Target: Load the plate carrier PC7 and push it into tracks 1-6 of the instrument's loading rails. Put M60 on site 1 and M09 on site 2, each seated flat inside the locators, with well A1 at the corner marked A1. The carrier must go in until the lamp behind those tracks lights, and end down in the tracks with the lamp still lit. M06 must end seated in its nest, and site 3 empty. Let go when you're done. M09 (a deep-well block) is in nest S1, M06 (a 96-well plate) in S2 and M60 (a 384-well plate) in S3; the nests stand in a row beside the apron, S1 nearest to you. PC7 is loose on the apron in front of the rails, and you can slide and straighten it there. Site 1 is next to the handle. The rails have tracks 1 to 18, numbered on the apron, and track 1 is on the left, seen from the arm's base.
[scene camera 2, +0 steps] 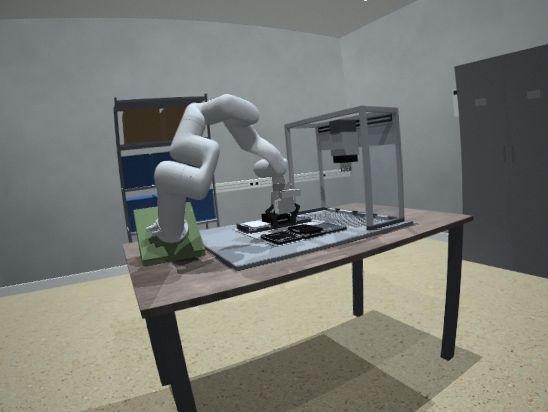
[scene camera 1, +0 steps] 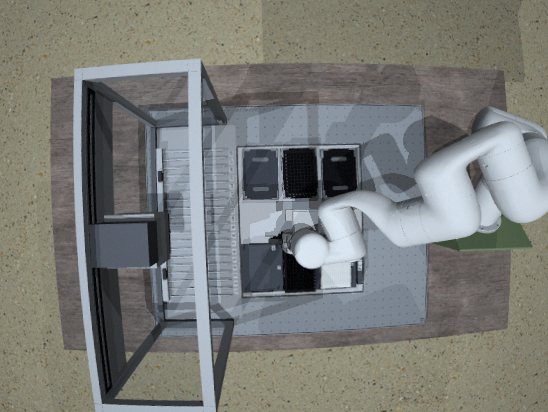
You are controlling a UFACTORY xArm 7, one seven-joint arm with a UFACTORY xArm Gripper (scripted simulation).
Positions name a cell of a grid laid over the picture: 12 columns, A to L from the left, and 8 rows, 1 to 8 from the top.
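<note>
The scene shows a pale 384-well plate M60 (scene camera 1: H6). A dark plate carrier PC7 (scene camera 1: F6) is visible as well, and so is a nest S3 (scene camera 1: F4).
</note>
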